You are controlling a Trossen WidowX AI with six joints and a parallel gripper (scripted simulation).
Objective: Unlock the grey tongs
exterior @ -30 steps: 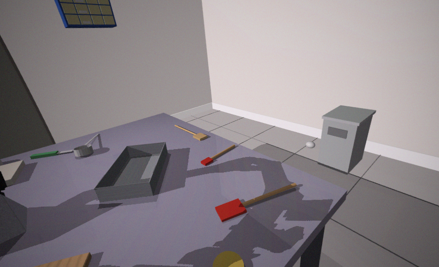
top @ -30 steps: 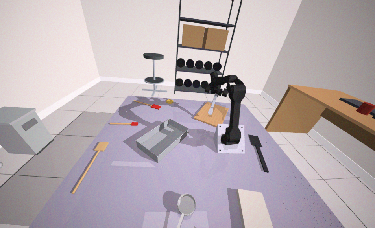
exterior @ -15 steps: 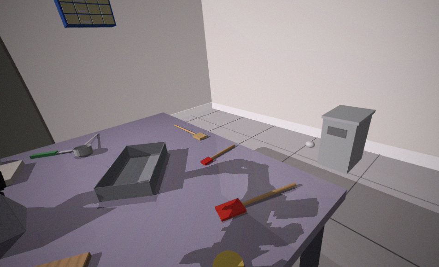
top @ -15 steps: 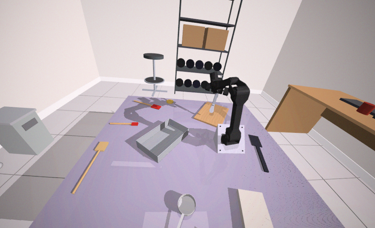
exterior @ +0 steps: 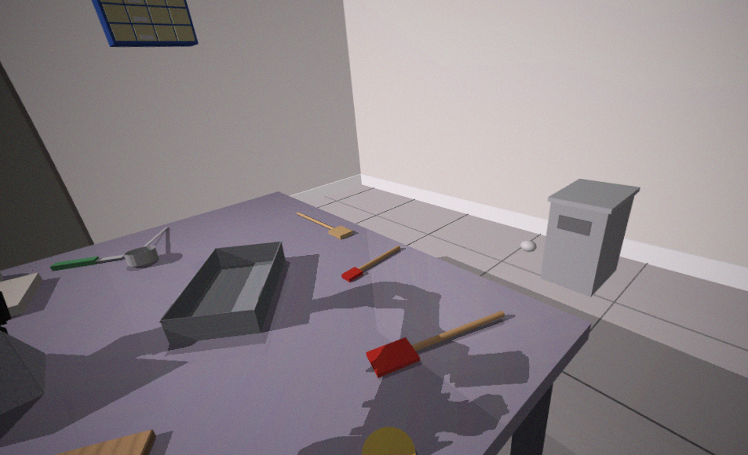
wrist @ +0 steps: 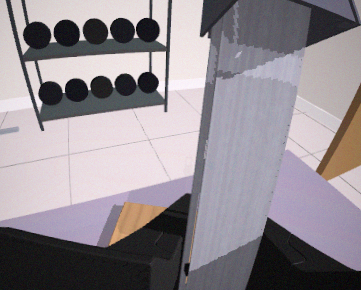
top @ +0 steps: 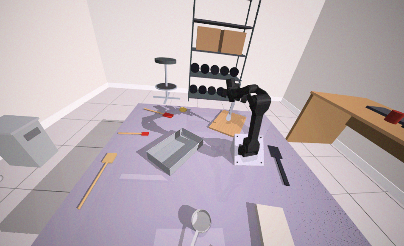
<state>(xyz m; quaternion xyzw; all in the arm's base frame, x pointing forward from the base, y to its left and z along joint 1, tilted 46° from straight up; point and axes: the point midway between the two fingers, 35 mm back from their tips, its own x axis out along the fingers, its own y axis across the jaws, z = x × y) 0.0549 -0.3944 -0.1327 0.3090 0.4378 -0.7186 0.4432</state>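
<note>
Right now the wooden board is 240 mm below my gripper tip. Also, from my gripper tip: yellow disc: 430 mm ahead, 240 mm below, 130 mm to the right; then grey roasting tin: 400 mm to the left, 380 mm ahead, 220 mm below; then black spatula: 390 mm to the left, 280 mm behind, 250 mm below.
</note>
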